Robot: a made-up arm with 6 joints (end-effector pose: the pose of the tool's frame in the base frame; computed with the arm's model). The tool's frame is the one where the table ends.
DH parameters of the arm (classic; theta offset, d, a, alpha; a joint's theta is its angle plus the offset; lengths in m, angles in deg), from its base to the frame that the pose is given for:
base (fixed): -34.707 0 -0.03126 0
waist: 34.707 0.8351 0.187 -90
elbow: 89.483 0 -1.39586 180
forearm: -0.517 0.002 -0.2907 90
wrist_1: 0 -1.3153 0.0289 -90
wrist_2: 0 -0.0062 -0.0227 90
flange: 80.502 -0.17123 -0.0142 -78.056
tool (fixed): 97.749 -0.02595 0 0
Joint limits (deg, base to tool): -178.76..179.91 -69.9..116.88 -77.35..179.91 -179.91..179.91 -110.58..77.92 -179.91..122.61
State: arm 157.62 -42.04 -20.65 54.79 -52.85 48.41
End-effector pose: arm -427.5 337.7 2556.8 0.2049 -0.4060 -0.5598 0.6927
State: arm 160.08 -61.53 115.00 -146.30 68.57 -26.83
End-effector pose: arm 2290.6 -708.3 1379.8 0.7865 -0.0943 -0.5617 0.2389
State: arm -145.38 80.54 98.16 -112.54 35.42 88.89
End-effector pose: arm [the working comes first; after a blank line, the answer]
Working (the frame after each row of the table, in the pose's form):
after base (fixed): -25.7 17.8 0.0 0.9545 0.0000 0.0000 -0.2983
after waist: -179.6 -88.4 835.1 0.2104 -0.2104 0.6751 -0.6751
after elbow: -1310.9 -869.5 1076.9 0.6542 -0.6908 -0.1509 0.2683
after forearm: -1239.6 -817.8 1354.0 0.5637 -0.2401 0.7705 0.1757
after wrist_1: -2253.3 -1550.1 1762.7 0.2227 0.8721 -0.4238 0.1012
after wrist_2: -2254.4 -1527.2 1757.4 0.3680 -0.6245 0.3570 -0.5892
after flange: -2424.7 -1544.9 1772.3 0.6696 -0.1595 0.3123 0.6547

-2430.1 -1561.1 1752.7 0.0527 -0.1303 -0.3256 -0.9350
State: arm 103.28 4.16 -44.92 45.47 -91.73 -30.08
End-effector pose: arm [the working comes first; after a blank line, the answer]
Working (the frame after each row of the table, in the pose's form):
after base (fixed): -25.7 17.8 0.0 0.9545 0.0000 0.0000 -0.2983
after waist: -68.7 199.8 835.1 0.4388 -0.4388 -0.5545 0.5545
after elbow: -89.0 286.1 2228.1 0.7046 -0.1040 0.6994 0.0594
after forearm: -137.5 500.4 2418.5 0.7347 0.2169 0.2741 -0.5815
after wrist_1: -311.9 1328.7 1411.4 0.8544 -0.4216 0.2979 -0.0590
after wrist_2: -318.2 1338.7 1391.0 0.7496 0.0320 -0.5299 -0.3953
after flange: -185.1 1273.3 1304.3 0.5337 -0.6860 -0.3588 -0.3403

-187.3 1247.9 1309.4 0.6074 -0.7215 0.2807 0.1782
